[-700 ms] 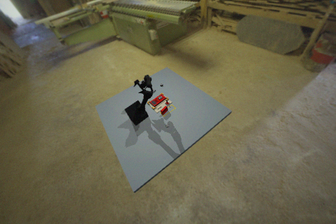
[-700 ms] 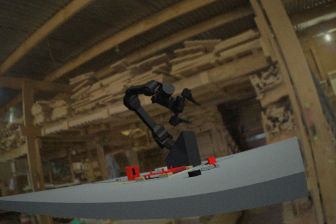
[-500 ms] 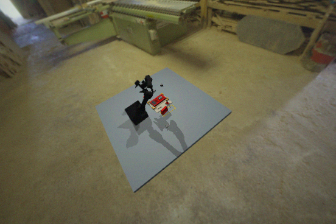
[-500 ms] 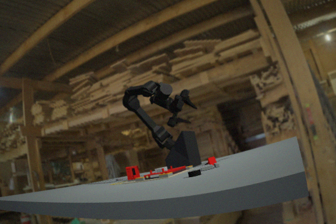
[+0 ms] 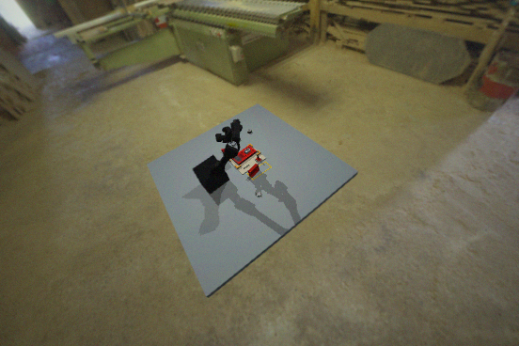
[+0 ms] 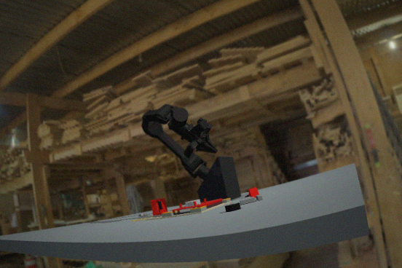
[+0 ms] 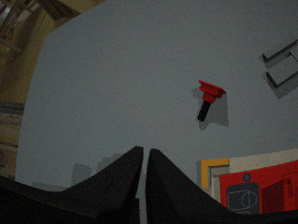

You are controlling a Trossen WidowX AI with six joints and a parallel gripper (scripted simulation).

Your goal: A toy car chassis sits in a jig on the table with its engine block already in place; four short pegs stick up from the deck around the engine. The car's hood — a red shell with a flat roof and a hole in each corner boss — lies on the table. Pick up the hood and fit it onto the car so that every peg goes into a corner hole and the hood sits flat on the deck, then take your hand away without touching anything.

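My gripper tip is now 70 mm short of the red hood, 270 mm to the left of it and 170 mm above it. From my gripper tip the other things lie so: white piece 30 mm behind, 450 mm to the right, 200 mm below; then black wheel 340 mm ahead, 160 mm to the left, 200 mm below.
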